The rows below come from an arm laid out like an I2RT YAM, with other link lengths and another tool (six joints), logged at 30 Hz.
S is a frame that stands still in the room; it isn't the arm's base.
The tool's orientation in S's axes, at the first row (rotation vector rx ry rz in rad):
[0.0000, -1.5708, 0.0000]
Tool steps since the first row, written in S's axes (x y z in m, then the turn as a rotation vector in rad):
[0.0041, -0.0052, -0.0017, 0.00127, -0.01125, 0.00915]
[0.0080, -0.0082, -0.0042, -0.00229, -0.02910, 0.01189]
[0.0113, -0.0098, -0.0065, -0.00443, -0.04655, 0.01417]
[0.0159, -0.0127, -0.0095, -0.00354, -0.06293, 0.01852]
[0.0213, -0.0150, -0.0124, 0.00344, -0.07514, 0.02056]
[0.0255, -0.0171, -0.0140, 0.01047, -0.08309, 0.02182]
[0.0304, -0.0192, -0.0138, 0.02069, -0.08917, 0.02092]
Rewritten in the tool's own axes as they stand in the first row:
[-0.0017, -0.0052, -0.0041, 0.00915, -0.01125, -0.00127]
[-0.0042, -0.0082, -0.0080, 0.01189, -0.02910, 0.00229]
[-0.0065, -0.0098, -0.0113, 0.01417, -0.04655, 0.00443]
[-0.0095, -0.0127, -0.0159, 0.01852, -0.06293, 0.00354]
[-0.0124, -0.0150, -0.0213, 0.02056, -0.07514, -0.00344]
[-0.0140, -0.0171, -0.0255, 0.02182, -0.08309, -0.01047]
[-0.0138, -0.0192, -0.0304, 0.02092, -0.08917, -0.02069]

